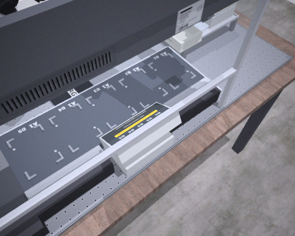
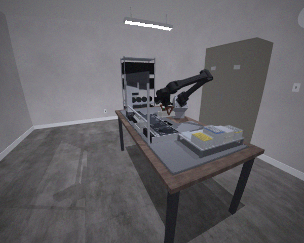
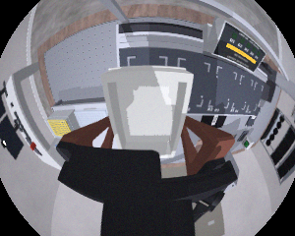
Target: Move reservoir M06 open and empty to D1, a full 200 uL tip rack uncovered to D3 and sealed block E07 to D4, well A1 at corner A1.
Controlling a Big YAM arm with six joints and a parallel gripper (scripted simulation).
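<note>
Right now my hand is 10 mm above the white one-well reservoir. Round my hand: clear flat plate 130 mm behind, 180 mm to the left, 150 mm below; upright post 180 mm ahead, 80 mm to the left, 20 mm above; shelf 300 mm behind, 230 mm to the left, 160 mm below.
</note>
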